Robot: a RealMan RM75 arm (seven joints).
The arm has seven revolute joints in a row. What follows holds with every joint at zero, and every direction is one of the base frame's.
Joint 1 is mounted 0.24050 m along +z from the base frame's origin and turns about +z.
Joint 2 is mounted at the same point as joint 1 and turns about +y.
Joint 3 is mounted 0.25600 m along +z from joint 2 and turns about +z.
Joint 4 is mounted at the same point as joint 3 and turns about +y.
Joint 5 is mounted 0.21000 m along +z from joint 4 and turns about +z.
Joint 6 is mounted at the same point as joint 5 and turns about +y.
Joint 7 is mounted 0.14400 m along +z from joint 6 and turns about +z.
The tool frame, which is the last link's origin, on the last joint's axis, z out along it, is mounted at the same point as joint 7; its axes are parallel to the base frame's.
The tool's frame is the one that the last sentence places.
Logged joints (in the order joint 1, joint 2, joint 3, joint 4, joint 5, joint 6, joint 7), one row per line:
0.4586, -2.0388, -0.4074, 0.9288, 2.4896, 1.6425, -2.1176
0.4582, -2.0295, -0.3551, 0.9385, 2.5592, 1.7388, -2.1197
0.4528, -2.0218, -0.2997, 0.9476, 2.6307, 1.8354, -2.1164
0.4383, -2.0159, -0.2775, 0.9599, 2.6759, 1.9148, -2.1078
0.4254, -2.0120, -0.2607, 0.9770, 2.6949, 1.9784, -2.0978
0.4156, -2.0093, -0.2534, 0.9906, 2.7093, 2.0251, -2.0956
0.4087, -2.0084, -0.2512, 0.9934, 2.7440, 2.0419, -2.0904
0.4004, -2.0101, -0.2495, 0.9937, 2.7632, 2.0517, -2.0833
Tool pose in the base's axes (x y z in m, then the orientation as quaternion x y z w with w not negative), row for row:
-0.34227, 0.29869, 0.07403, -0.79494, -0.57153, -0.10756, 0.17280
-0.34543, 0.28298, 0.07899, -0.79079, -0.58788, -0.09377, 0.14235
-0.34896, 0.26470, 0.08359, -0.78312, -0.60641, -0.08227, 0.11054
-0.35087, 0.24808, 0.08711, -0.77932, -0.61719, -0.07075, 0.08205
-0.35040, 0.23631, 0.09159, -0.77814, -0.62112, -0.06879, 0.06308
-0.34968, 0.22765, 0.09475, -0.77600, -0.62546, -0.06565, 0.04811
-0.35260, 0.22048, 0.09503, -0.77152, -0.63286, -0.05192, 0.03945
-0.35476, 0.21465, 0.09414, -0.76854, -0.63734, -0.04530, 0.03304
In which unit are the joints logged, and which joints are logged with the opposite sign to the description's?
The joints are logged in radians. Opposite sign: joint 1, joint 3.
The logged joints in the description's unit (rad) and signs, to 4 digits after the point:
-0.4586, -2.0388, 0.4074, 0.9288, 2.4896, 1.6425, -2.1176
-0.4582, -2.0295, 0.3551, 0.9385, 2.5592, 1.7388, -2.1197
-0.4528, -2.0218, 0.2997, 0.9476, 2.6307, 1.8354, -2.1164
-0.4383, -2.0159, 0.2775, 0.9599, 2.6759, 1.9148, -2.1078
-0.4254, -2.0120, 0.2607, 0.9770, 2.6949, 1.9784, -2.0978
-0.4156, -2.0093, 0.2534, 0.9906, 2.7093, 2.0251, -2.0956
-0.4087, -2.0084, 0.2512, 0.9934, 2.7440, 2.0419, -2.0904
-0.4004, -2.0101, 0.2495, 0.9937, 2.7632, 2.0517, -2.0833

